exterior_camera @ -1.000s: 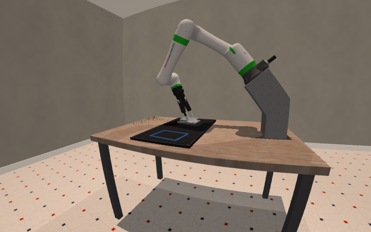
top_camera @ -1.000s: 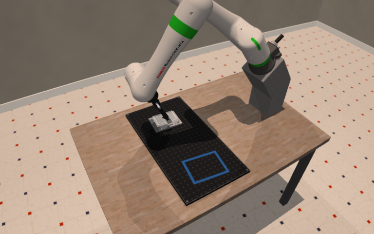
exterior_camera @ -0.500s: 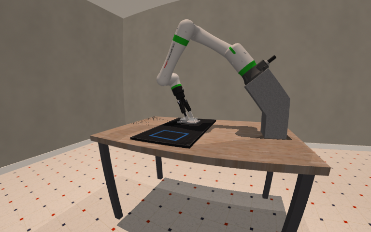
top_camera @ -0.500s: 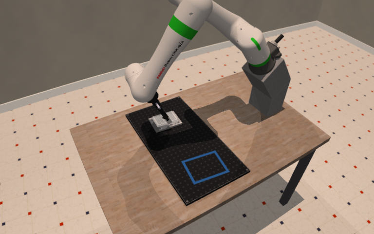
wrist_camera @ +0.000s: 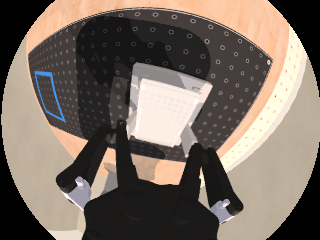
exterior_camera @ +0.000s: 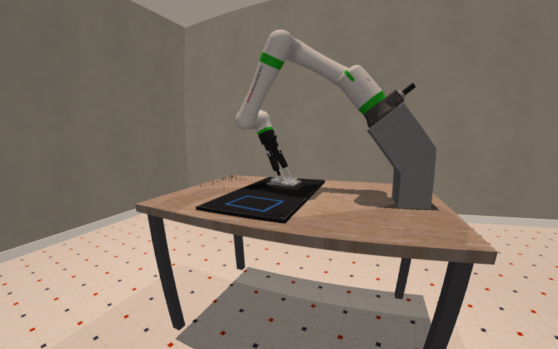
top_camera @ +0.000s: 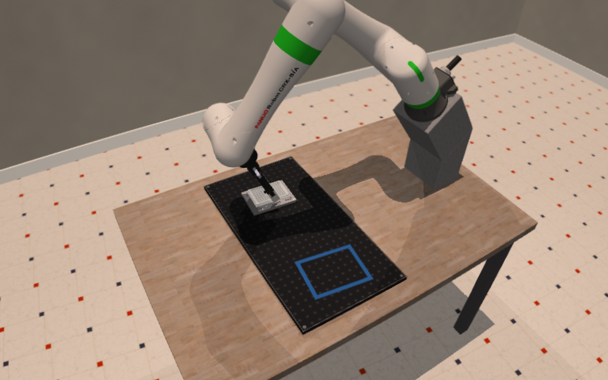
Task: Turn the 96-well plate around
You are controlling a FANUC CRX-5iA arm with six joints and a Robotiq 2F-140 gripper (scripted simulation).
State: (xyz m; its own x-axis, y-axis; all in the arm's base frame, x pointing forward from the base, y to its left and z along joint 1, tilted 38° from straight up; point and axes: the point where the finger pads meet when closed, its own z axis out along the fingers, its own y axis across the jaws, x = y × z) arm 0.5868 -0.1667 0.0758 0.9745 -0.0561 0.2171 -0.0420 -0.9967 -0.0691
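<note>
Right now the white 96-well plate is 3 cm below my hand. From my hand the other things lie so: grey plate nest N1 (4 cm below).
</note>
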